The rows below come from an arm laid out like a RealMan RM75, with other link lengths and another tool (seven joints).
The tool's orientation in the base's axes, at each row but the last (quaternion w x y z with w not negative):
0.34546 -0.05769 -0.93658 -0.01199
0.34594 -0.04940 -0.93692 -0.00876
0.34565 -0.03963 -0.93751 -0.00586
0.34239 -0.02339 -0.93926 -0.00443
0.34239 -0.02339 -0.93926 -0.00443
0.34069 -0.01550 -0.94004 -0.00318
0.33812 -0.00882 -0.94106 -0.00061
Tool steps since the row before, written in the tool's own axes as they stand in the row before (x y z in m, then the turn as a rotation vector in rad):
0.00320 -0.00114 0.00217 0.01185 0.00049 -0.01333
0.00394 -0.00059 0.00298 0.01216 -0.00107 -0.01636
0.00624 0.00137 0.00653 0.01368 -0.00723 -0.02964
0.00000 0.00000 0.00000 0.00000 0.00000 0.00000
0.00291 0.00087 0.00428 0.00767 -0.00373 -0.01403
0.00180 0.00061 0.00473 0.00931 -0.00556 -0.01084
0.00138 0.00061 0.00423 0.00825 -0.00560 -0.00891
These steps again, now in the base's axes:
-0.00395 -0.00068 0.00044 -0.00028 0.00084 0.01782
-0.00497 -0.00010 0.00030 0.00130 -0.00084 0.02035
-0.00885 0.00205 -0.00094 0.00826 -0.00738 0.03155
0.00000 0.00000 0.00000 0.00000 0.00000 0.00000
-0.00494 0.00109 -0.00141 0.00298 -0.00375 0.01570
-0.00439 0.00074 -0.00248 -0.00038 -0.00549 0.01431
-0.00375 0.00066 -0.00239 -0.00079 -0.00553 0.01215

